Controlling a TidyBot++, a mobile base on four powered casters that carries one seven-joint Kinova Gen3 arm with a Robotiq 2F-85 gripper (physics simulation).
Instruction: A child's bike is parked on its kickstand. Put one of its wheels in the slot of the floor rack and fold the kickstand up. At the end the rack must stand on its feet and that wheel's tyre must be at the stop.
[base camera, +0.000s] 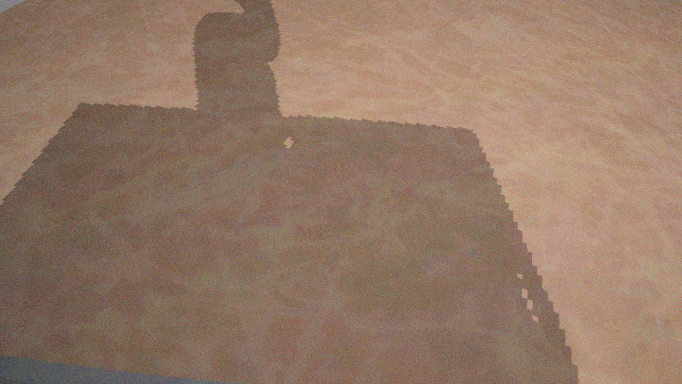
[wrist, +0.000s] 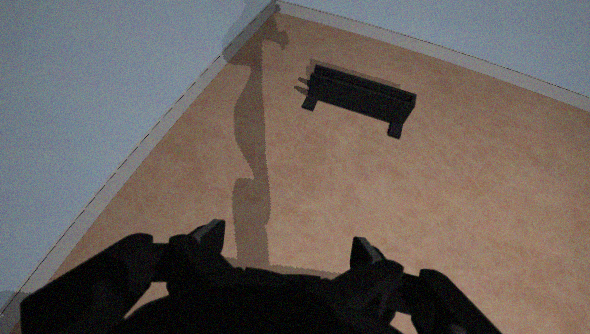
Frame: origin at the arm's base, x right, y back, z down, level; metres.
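Seen in the pictures: gripper, fingertip midpoint: (wrist: 287, 242).
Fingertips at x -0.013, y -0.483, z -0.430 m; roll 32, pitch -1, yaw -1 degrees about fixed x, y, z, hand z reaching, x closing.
A point is followed by its place in that frame.
The black floor rack (wrist: 357, 97) {x 0.225, y -1.386, z 0.291 m} lies on the floor near the room's corner, in the upper middle of the wrist view. It is a long low body with two short feet showing on its near side. Whether it stands fully on its feet is hard to tell. My gripper (wrist: 287, 242) {x -0.013, y -0.483, z -0.430 m} is open and empty, high above the floor; the rack is beyond its fingertips and apart from them. The bike, its wheels and its kickstand do not show in either view.
Blue walls with a pale baseboard (wrist: 425, 45) {x 0.708, y -2.014, z 0.335 m} meet in a corner behind the rack; the left wall (wrist: 90, 90) {x -0.777, y -0.963, z -0.014 m} runs along the left side. The shadow of the base and arm falls on the floor (base camera: 500, 75) {x 0.296, y -0.721, z 0.396 m} ahead. A strip of the base (base camera: 75, 372) {x -0.153, y -0.147, z 0.287 m} shows at bottom left.
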